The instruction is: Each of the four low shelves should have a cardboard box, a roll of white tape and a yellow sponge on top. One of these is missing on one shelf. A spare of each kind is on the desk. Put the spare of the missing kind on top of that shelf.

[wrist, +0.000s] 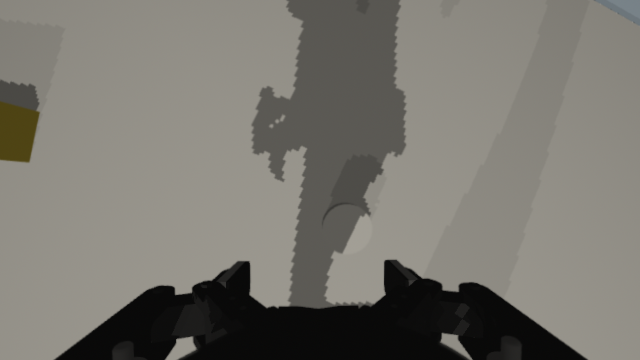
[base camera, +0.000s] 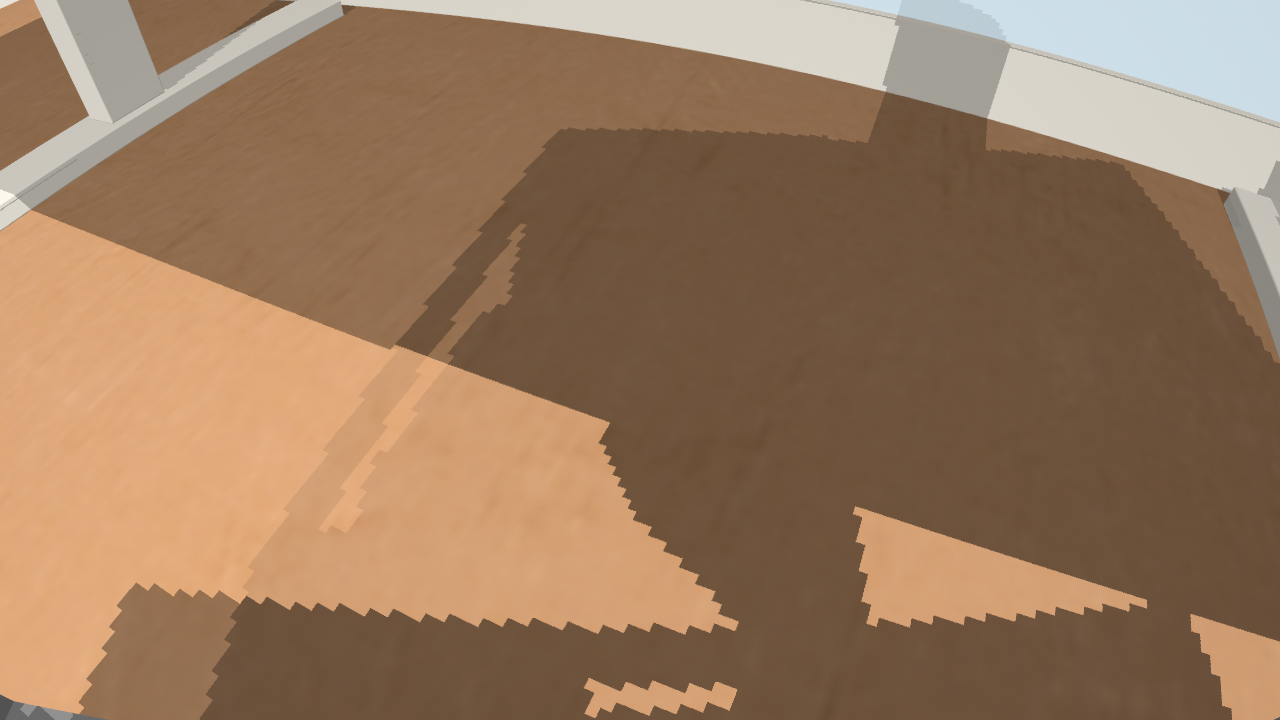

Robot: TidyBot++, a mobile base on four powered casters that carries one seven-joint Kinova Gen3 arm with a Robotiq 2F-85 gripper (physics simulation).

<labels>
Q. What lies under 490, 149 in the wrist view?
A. A white desk.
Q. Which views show the gripper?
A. The wrist view only.
</labels>
